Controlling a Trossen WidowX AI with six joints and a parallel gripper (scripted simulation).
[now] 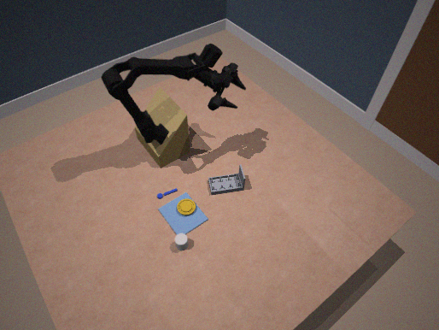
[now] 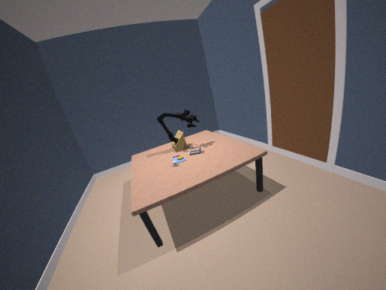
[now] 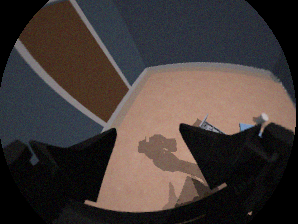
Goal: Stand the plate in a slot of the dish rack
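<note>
Right now my gripper tip is 350 mm to the left of the yellow plate, 280 mm above it and 110 mm short of it. Round my gripper tip: white cup (450 mm to the right, 270 mm below, 220 mm ahead); grey dish rack (270 mm below, 160 mm to the right, 120 mm ahead); light blue mat (380 mm to the right, 290 mm below, 120 mm ahead).
</note>
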